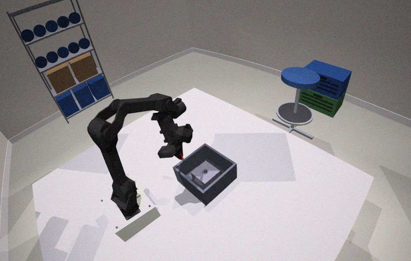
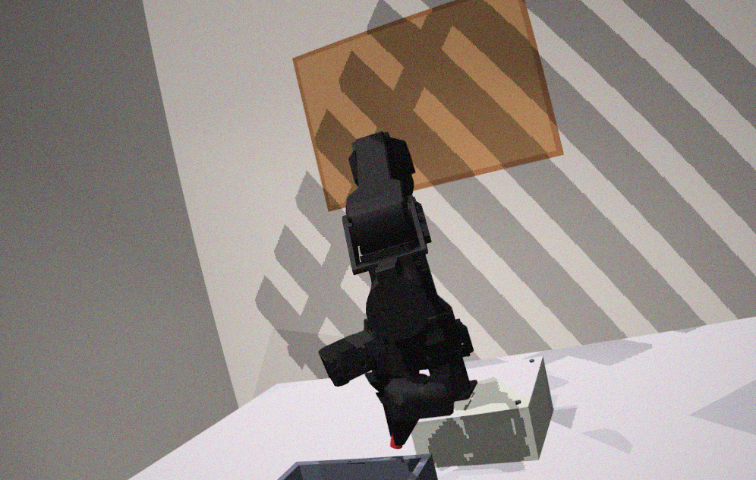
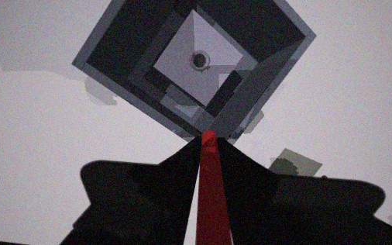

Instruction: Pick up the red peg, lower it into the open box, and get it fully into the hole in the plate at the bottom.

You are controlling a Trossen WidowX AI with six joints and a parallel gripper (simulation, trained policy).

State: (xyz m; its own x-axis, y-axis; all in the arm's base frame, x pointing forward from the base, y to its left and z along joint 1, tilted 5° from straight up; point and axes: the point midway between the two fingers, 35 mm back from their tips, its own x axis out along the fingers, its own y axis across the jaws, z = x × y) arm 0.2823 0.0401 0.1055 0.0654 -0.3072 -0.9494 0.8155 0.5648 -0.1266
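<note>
The red peg lies 1 cm to the left of my gripper tip and 3 cm above it. From my gripper tip the other things lie so: pale plate (5 cm ahead, 7 cm to the right, 9 cm below); dark grey box (5 cm ahead, 7 cm to the right, 11 cm below).
</note>
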